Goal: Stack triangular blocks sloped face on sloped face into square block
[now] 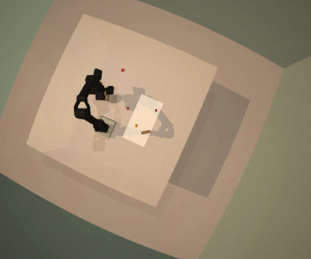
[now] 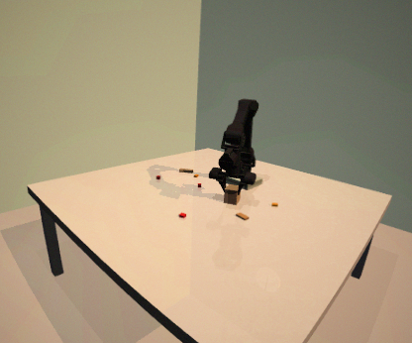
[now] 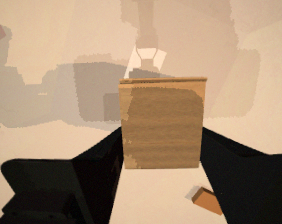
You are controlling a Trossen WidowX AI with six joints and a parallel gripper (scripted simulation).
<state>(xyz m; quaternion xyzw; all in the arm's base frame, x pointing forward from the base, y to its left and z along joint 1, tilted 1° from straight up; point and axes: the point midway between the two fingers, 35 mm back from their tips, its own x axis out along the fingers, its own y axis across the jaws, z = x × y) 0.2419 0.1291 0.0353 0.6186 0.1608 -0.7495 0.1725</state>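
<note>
The wooden triangular block lies 10 mm ahead of my gripper tip and 10 mm above it. The rest, counted from my gripper tip: brown piece (120 mm to the left, 70 mm ahead, 30 mm below).
</note>
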